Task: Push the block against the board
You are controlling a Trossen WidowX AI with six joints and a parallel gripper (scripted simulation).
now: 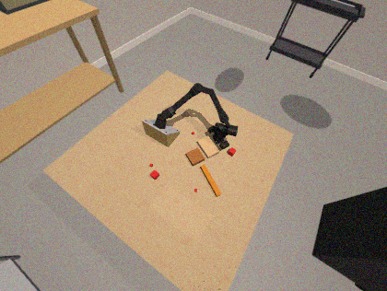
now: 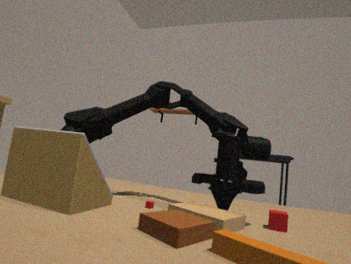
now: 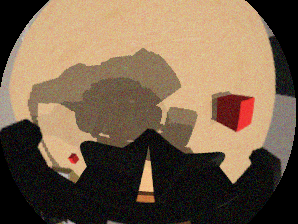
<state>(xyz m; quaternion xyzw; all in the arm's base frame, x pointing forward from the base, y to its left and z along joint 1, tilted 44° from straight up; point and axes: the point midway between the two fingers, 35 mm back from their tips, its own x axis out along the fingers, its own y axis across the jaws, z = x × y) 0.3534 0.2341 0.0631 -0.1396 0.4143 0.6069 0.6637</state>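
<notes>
My gripper tip is 70 mm to the left of the pale flat slab, 30 mm past it and 10 mm below it. The rest, counted from my gripper tip: brown square block: 190 mm to the right, 60 mm behind, 10 mm above; then orange board: 270 mm to the right, 120 mm ahead, 10 mm above.
</notes>
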